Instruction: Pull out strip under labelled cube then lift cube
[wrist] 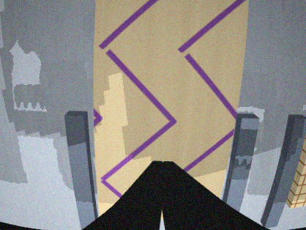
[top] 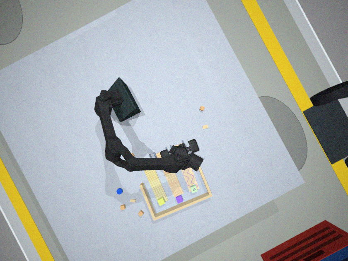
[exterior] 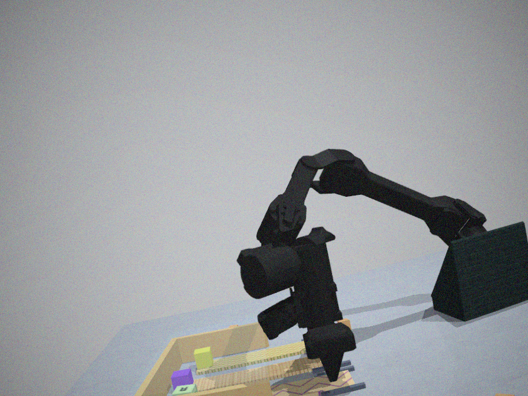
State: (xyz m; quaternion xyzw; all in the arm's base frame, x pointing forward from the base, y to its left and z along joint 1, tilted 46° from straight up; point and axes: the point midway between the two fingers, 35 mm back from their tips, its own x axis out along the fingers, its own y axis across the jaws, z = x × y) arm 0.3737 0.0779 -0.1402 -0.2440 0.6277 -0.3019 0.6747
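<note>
Right now my gripper tip is 220 mm short of the labelled cube, 20 mm to the left of it and 20 mm below it. Round my gripper tip: orange grid strip 100 mm to the right, 90 mm ahead; then blue disc 380 mm to the right, 60 mm ahead.
</note>
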